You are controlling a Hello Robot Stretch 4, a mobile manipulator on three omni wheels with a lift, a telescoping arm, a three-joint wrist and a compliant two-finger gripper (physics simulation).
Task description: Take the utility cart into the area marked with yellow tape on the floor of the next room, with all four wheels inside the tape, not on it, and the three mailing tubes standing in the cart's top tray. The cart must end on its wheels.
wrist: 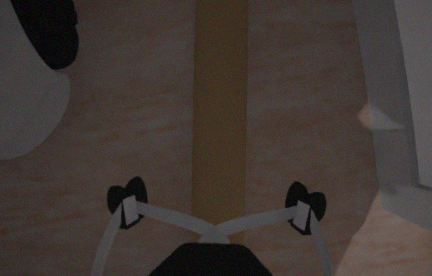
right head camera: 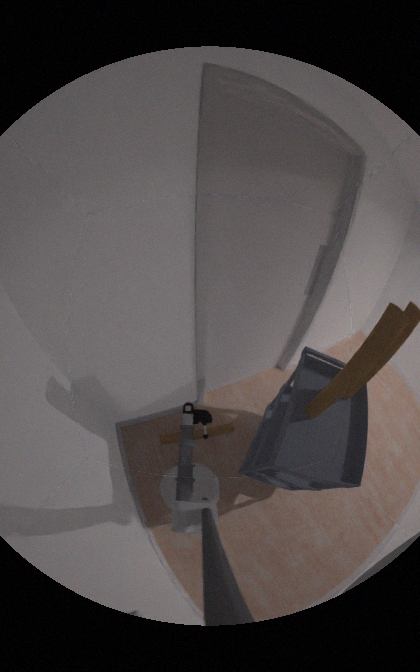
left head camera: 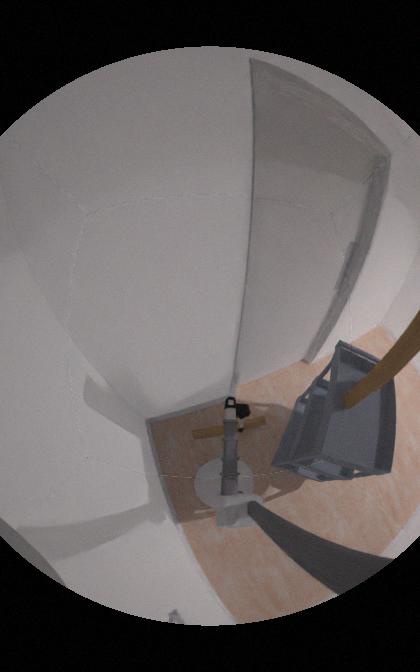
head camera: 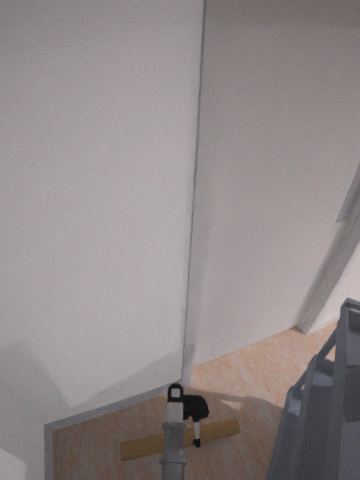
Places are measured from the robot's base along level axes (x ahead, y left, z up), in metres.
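Pixels of known places: gripper, between the fingertips: [wrist: 216, 196] [head camera: 193, 426].
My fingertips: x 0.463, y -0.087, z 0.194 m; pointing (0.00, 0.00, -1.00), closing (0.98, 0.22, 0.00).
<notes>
Behind a point stands the place of what it marks.
My gripper [head camera: 196, 441] [left head camera: 241, 429] [right head camera: 205, 435] [wrist: 216, 196] @[x 0.463, y -0.087, z 0.194 m] is open. In the wrist view its fingertips stand on either side of a brown mailing tube [head camera: 224, 430] @[x 0.487, y -0.258, z 0.052 m] [left head camera: 204, 433] [right head camera: 172, 438] [wrist: 220, 100] @[x 0.442, y 0.013, z 0.055 m], apart from it. The tube lies flat on the floor near the wall corner. The grey-blue utility cart [head camera: 342, 380] @[x 0.404, y -0.487, z 0.820 m] [left head camera: 388, 432] [right head camera: 361, 437] stands to the right. One tube [left head camera: 382, 372] [right head camera: 355, 372] leans up out of its top tray; the right head view shows a second tube [right head camera: 387, 357] beside it. The yellow tape does not show. The cart's wheels are hidden.
White walls [head camera: 100, 225] @[x 0.650, y 0.215, z 1.170 m] [left head camera: 160, 300] [right head camera: 125, 300] enclose the tube's corner. A baseboard [head camera: 100, 410] @[x 0.560, y 0.399, z 0.051 m] runs behind it, with another wall face [wrist: 420, 75] @[x 0.693, y 0.109, z 0.089 m] close at the right in the wrist view. My round base part [left head camera: 205, 482] [right head camera: 207, 487] is near the left wall.
</notes>
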